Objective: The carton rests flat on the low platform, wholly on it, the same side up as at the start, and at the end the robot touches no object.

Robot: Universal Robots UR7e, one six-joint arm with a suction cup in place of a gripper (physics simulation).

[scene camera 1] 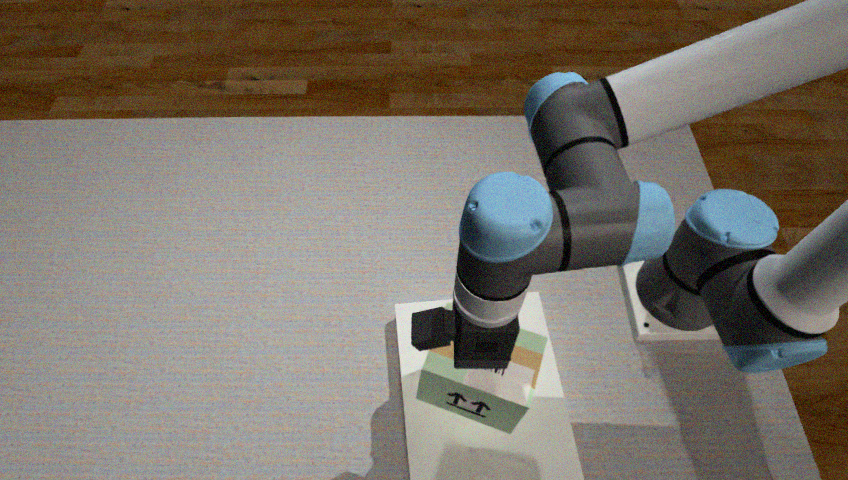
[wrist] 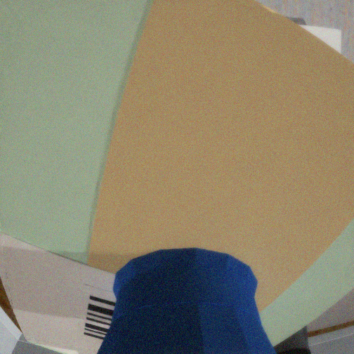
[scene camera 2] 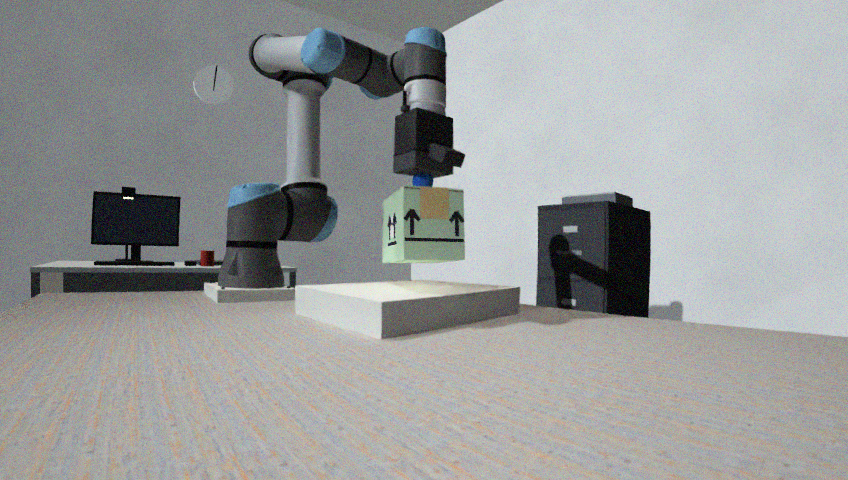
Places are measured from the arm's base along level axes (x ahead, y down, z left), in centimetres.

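Pixels of known places: arm's base at its link origin: (scene camera 1: 679, 291) (scene camera 2: 251, 285).
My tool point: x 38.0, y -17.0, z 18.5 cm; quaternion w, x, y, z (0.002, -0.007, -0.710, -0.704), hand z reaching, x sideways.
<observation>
For each thing: its top centre in the pictures, then the offset to it from my tool point. Level surfaces: height alone.
- green carton at its top centre: (scene camera 1: 483, 350) (scene camera 2: 421, 192) dz +0.4, dx -0.9, dy -1.6 cm
- low white platform at its top centre: (scene camera 1: 482, 390) (scene camera 2: 410, 287) dz -0.4, dx -2.3, dy +14.8 cm
- table at its surface level: dy +19.6 cm
The green carton (scene camera 1: 434, 389) (scene camera 2: 423, 249) (wrist: 215, 125) hangs from my suction gripper (scene camera 2: 422, 180) (wrist: 185, 285). The blue cup touches the carton's top, near the brown tape and the white barcode label. The arrows on its sides point up, and it looks level. In scene camera 2 a gap shows between its underside and the low white platform (scene camera 1: 425, 434) (scene camera 2: 446, 312). The carton is above the platform, turned at an angle to its edges. In scene camera 1 my black gripper body hides the cup and part of the carton's top.
The arm's base (scene camera 1: 675, 297) (scene camera 2: 252, 261) stands on the table (scene camera 1: 208, 267) (scene camera 2: 297, 404) beside the platform. Behind the table are a desk with a monitor (scene camera 2: 135, 217) and a red mug (scene camera 2: 207, 258), and a dark filing cabinet (scene camera 2: 627, 255).
</observation>
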